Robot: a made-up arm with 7 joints. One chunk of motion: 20 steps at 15 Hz.
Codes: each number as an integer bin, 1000 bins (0 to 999) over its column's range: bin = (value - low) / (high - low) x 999, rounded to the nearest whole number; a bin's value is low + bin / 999 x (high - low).
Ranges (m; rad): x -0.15..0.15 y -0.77..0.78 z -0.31..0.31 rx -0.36..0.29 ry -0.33..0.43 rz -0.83..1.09
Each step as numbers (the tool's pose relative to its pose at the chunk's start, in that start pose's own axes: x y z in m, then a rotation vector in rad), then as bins.
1 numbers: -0.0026 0.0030 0.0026 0.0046 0.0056 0.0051
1 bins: 491 498 504 560 441 435
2 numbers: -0.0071 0.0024 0.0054 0.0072 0.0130 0.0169
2 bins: 476 498 508 564 451 441
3 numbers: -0.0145 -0.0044 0.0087 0.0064 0.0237 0.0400
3 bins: 451 493 514 563 465 453
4 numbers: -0.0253 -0.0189 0.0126 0.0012 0.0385 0.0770
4 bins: 415 484 520 555 484 472
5 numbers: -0.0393 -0.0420 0.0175 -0.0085 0.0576 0.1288
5 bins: 369 469 528 540 509 499
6 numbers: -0.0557 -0.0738 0.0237 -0.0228 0.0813 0.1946
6 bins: 314 449 538 518 541 533
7 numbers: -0.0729 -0.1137 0.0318 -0.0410 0.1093 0.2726
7 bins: 257 423 551 490 577 574
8 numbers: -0.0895 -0.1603 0.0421 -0.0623 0.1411 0.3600
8 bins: 201 393 567 458 619 619
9 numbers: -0.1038 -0.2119 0.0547 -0.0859 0.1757 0.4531
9 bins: 154 360 588 421 665 668
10 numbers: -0.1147 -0.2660 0.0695 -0.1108 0.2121 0.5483
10 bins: 118 325 611 383 713 717
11 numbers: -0.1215 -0.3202 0.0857 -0.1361 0.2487 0.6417
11 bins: 95 290 638 344 761 766
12 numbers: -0.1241 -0.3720 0.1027 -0.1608 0.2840 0.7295
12 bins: 86 257 665 306 807 811
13 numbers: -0.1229 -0.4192 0.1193 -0.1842 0.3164 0.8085
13 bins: 90 226 692 270 850 853
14 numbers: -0.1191 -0.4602 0.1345 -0.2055 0.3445 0.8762
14 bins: 103 200 716 237 887 888
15 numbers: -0.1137 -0.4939 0.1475 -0.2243 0.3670 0.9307
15 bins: 121 178 737 209 916 916
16 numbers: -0.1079 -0.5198 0.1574 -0.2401 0.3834 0.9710
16 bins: 140 161 753 184 938 937
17 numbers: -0.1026 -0.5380 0.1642 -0.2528 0.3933 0.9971
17 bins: 158 150 764 165 951 951
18 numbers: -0.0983 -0.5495 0.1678 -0.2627 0.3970 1.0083
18 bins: 172 142 770 150 956 956
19 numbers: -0.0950 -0.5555 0.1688 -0.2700 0.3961 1.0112
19 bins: 183 138 771 138 954 958
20 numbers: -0.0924 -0.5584 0.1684 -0.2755 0.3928 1.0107
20 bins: 192 136 771 130 950 958
